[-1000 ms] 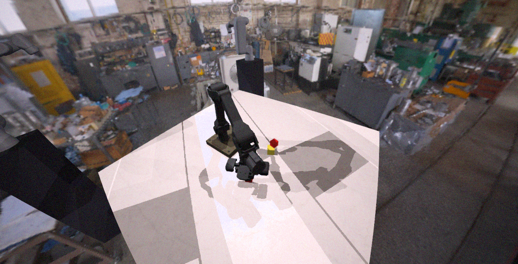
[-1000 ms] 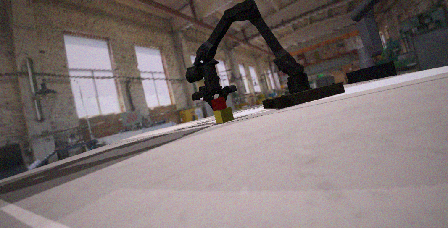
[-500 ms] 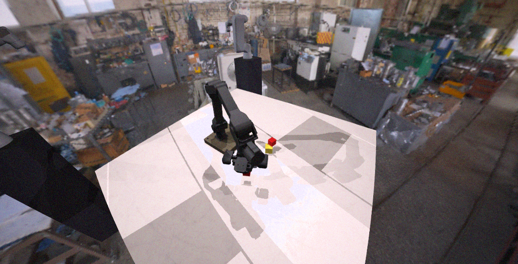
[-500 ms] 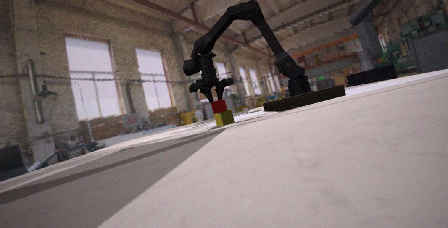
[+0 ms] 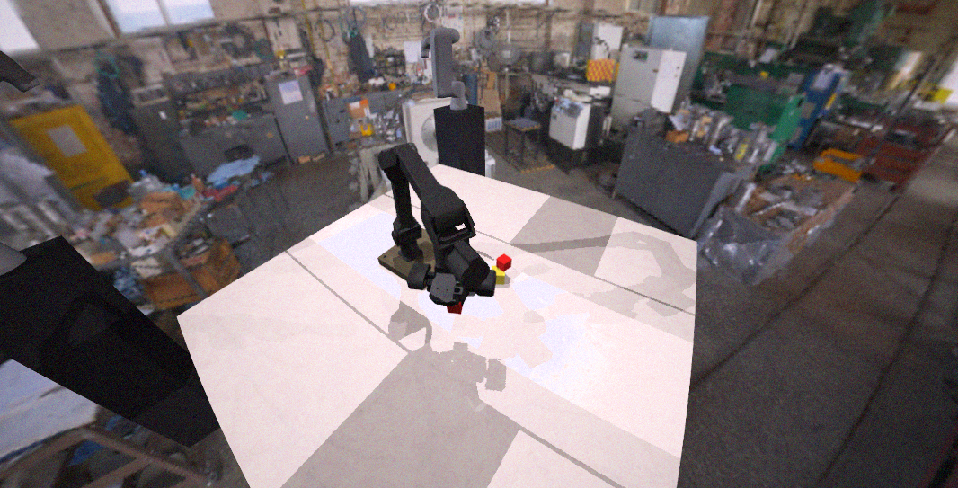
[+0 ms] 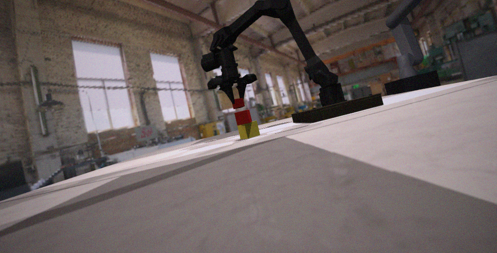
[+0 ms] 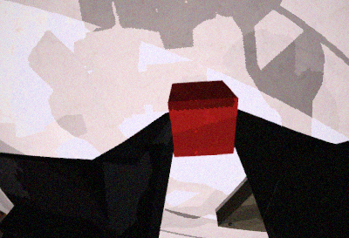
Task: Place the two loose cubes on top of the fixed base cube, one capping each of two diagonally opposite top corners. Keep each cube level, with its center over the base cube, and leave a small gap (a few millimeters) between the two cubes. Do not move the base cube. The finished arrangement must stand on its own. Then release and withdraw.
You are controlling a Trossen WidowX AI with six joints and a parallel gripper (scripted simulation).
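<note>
The yellow cube is 5 cm behind my gripper tip, 21 cm to the left of it and 10 cm below it.
</note>
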